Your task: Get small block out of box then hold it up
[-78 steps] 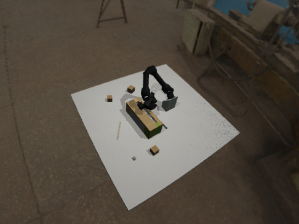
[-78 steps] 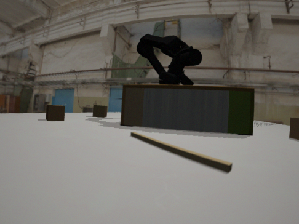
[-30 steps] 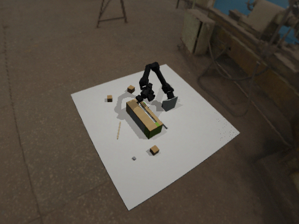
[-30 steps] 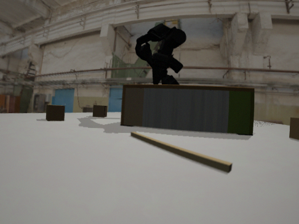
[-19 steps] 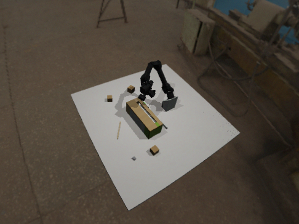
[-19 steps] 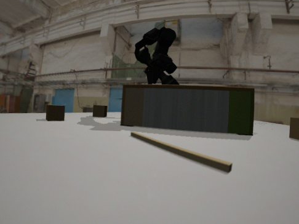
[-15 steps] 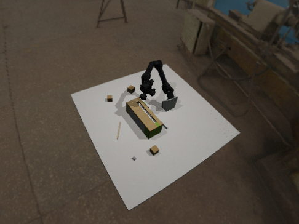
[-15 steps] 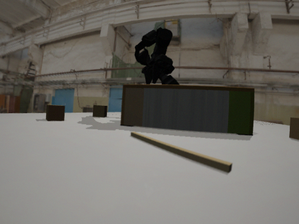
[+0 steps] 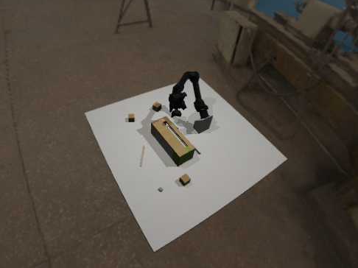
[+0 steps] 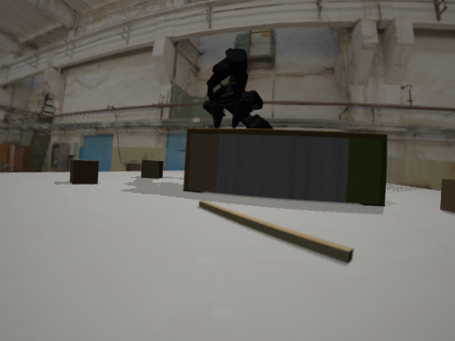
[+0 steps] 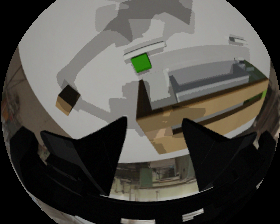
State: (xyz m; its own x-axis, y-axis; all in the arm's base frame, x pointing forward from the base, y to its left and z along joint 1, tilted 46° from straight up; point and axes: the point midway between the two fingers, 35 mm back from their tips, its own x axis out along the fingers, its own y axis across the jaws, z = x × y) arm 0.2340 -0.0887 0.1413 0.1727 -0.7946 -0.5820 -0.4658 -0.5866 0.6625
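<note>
Right now my gripper tip is 140 mm above the green block, 30 mm past it and 10 mm to the left of it. Also, from my gripper tip: tiny grey piece: 410 mm ahead, 400 mm to the left, 150 mm below; then box: 150 mm to the left, 100 mm below, 70 mm ahead.
</note>
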